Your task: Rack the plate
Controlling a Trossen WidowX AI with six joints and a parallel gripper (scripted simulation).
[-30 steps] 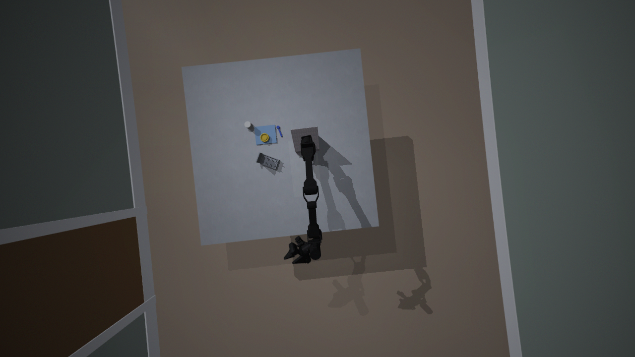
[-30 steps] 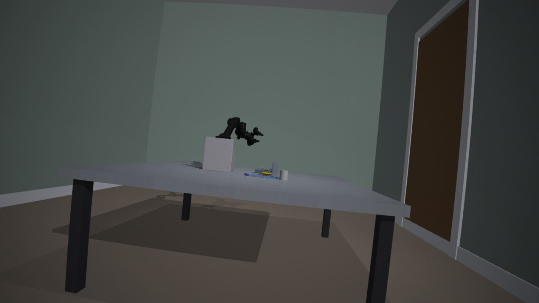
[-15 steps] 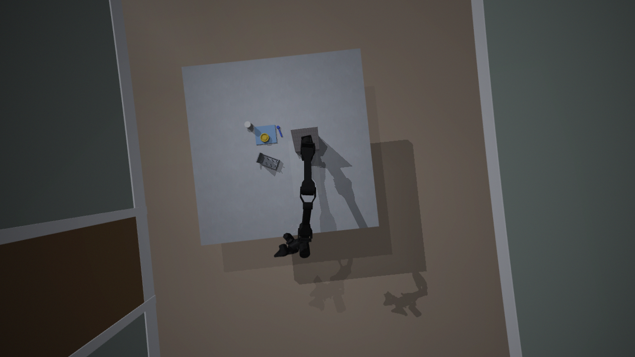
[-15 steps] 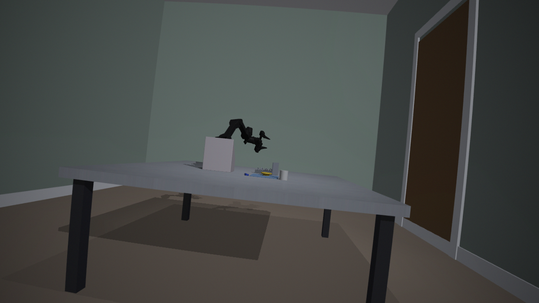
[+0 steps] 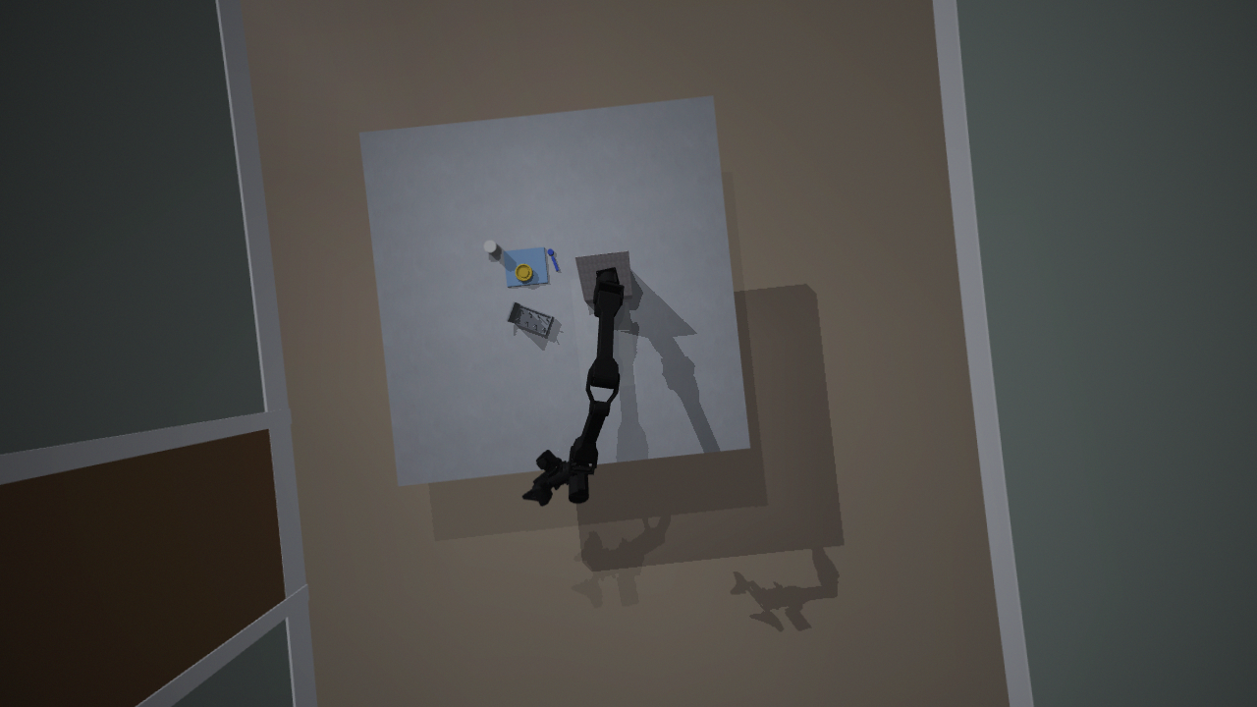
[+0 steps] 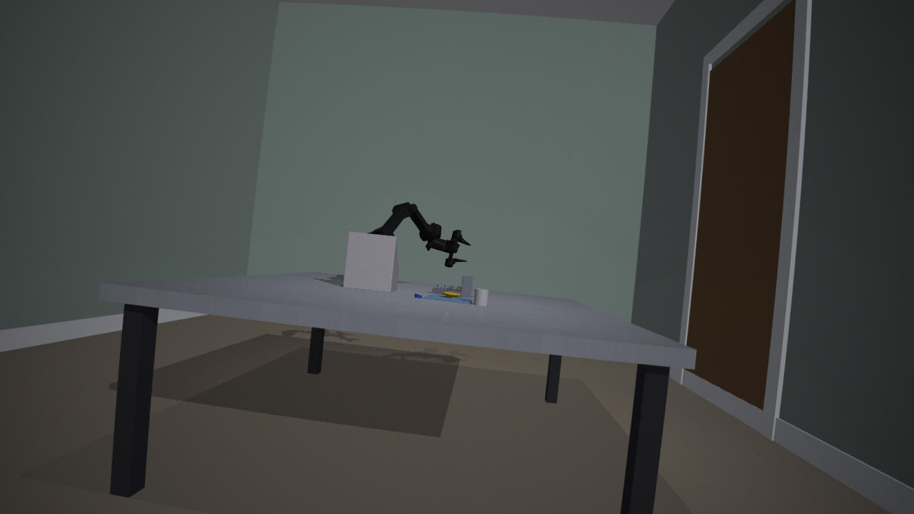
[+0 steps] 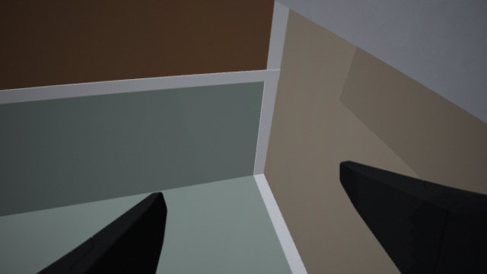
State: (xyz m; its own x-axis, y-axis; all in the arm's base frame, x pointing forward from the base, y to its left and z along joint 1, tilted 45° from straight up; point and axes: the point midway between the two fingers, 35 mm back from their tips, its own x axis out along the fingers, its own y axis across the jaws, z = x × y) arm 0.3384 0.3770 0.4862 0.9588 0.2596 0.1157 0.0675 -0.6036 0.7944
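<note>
Right now my gripper tip is 8 cm past the yellow plate, 72 cm to the left of it and 16 cm above it. Round my gripper tip: grey dish rack: 8 cm behind, 55 cm to the right, 15 cm below; then blue spoon: 19 cm behind, 76 cm to the right, 17 cm below; then blue mat: 9 cm behind, 75 cm to the right, 17 cm below.
</note>
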